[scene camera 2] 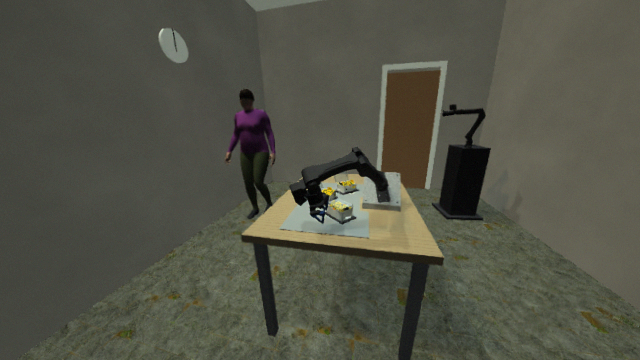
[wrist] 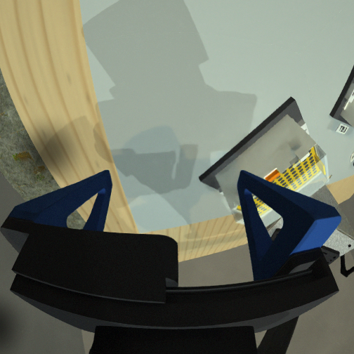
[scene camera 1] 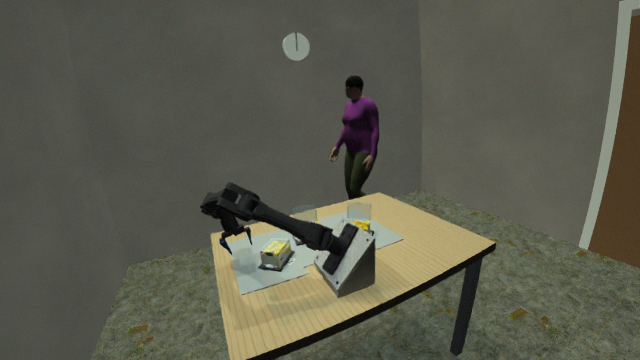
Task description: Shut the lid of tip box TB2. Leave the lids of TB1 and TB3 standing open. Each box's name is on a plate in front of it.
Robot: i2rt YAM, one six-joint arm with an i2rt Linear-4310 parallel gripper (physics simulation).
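Places are measured from the arm's base along level axes (x down, y left, z ahead), in centimetres.
Pixels of known places: gripper, between the fingertips: (scene camera 2: 324, 216) (scene camera 1: 241, 249); arm's base, origin of its link: (scene camera 2: 381, 187) (scene camera 1: 341, 248).
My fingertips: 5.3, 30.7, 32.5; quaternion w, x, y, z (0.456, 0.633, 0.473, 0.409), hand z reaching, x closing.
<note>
For each thing: its top centre in the pictures, then the offset to it from my fingertips, as dx, dy, dz. "*": a spot on its surface instead. Level surfaces: height alone.
- nearest box, centre of its top: (scene camera 1: 277, 245) (scene camera 2: 341, 202) -1.3, -14.0, -8.1
- middle box, centre of its top: (scene camera 2: 326, 190) -1.0, -34.4, +1.9
- upright clear lid, a spot on its surface: (scene camera 1: 305, 214) * -3.5, -36.7, +8.8
- far box, centre of its top: (scene camera 2: 347, 182) -0.2, -53.3, -11.9
- wooden table, height of its surface: dx +6.8
- grey mat, height of its surface: dx +6.5
Three clear boxes with yellow tips stand on the grey mat. The nearest box (scene camera 1: 275, 256) (scene camera 2: 342, 212) (wrist: 295, 172) shows no raised lid; its lid looks shut, though the clear plastic is hard to read. The middle box (scene camera 2: 328, 193) has an upright clear lid (scene camera 1: 305, 214), and is partly behind the arm in scene camera 1. The far box (scene camera 1: 361, 225) (scene camera 2: 346, 187) has a lid (scene camera 1: 359, 210) standing open. A name plate (wrist: 342, 129) seems to read TB3; its box is uncertain. My gripper (scene camera 1: 238, 248) (scene camera 2: 320, 218) (wrist: 174, 177) is open and empty, above the mat beside the nearest box.
The arm's grey base block (scene camera 1: 357, 270) (scene camera 2: 372, 204) stands on the wooden table (scene camera 1: 430, 235) (scene camera 2: 400, 240). The grey mat (scene camera 1: 250, 285) (scene camera 2: 300, 225) (wrist: 280, 45) lies near the table's edge. A person (scene camera 1: 361, 125) (scene camera 2: 252, 132) stands beyond the table. A black pedestal (scene camera 2: 465, 180) with an arm stands apart.
</note>
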